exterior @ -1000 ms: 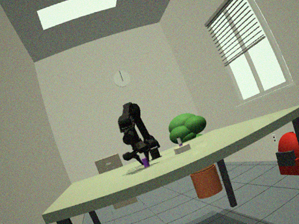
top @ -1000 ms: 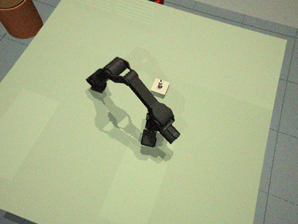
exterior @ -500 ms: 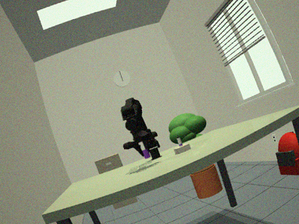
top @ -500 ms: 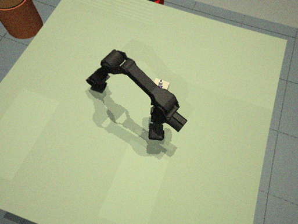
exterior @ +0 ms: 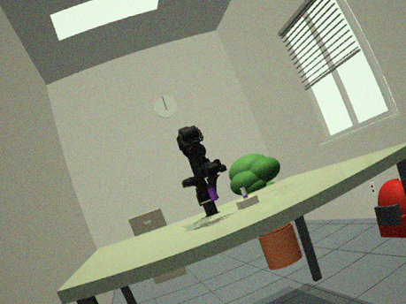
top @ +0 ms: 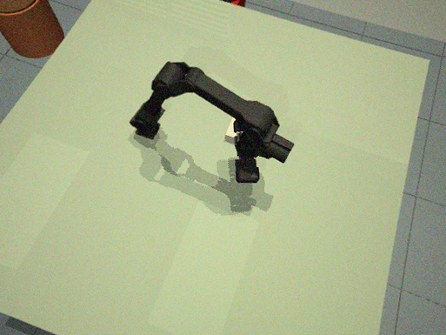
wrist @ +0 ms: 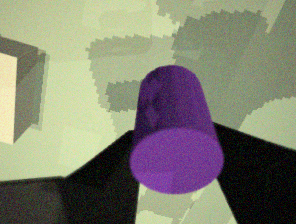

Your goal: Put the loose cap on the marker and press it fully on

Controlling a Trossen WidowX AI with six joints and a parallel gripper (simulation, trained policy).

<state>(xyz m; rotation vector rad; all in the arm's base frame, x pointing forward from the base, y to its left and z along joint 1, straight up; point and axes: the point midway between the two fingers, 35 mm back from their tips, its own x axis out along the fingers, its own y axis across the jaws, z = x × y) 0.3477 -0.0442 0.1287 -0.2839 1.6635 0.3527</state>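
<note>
Right now my gripper tip is 50 mm past the holder block, 140 mm to the right of it and 80 mm above it. The rest, counted from my gripper tip: purple cap 10 mm ahead, 10 mm above.
</note>
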